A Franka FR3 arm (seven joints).
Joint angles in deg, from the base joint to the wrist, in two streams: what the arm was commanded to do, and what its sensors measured. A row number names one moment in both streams.
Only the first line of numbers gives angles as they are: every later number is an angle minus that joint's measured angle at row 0.
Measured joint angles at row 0:
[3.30, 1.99, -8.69, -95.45, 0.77, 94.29, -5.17]
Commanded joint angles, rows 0 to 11:
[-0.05, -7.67, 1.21, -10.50, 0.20, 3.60, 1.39]
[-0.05, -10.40, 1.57, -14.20, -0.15, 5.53, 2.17]
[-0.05, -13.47, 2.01, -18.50, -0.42, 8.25, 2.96]
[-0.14, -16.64, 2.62, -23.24, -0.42, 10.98, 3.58]
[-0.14, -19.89, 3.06, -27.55, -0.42, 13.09, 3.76]
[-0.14, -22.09, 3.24, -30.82, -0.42, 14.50, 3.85]
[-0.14, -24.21, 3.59, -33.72, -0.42, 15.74, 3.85]
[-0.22, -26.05, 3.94, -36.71, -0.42, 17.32, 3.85]
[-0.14, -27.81, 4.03, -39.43, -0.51, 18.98, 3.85]
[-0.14, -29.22, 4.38, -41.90, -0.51, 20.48, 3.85]
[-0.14, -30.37, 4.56, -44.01, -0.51, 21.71, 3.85]
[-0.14, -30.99, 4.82, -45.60, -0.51, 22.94, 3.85]
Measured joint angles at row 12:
[0.00, -25.25, 3.91, -36.85, -0.07, 17.48, 2.94]
